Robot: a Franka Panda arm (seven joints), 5 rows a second.
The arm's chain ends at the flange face. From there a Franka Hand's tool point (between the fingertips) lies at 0.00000 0.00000 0.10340 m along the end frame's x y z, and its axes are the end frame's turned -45 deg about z.
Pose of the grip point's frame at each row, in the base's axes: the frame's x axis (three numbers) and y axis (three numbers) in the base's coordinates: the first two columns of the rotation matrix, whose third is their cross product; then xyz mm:
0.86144, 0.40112, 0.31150, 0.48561, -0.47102, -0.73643, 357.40, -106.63, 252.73
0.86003, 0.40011, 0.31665, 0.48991, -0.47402, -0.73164, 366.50, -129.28, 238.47
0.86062, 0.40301, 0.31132, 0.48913, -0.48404, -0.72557, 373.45, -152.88, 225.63
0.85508, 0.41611, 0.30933, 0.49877, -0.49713, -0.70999, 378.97, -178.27, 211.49
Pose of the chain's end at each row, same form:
0.95251, -0.04943, -0.30047, -0.26575, -0.61670, -0.74100, 372.77, -187.87, 314.83
0.95455, -0.05226, -0.29344, -0.26171, -0.61810, -0.74125, 381.25, -210.38, 300.89
0.95442, -0.05730, -0.29292, -0.26268, -0.62724, -0.73319, 388.10, -233.19, 289.09
0.95732, -0.05729, -0.28331, -0.25195, -0.64576, -0.72077, 393.62, -257.00, 276.90

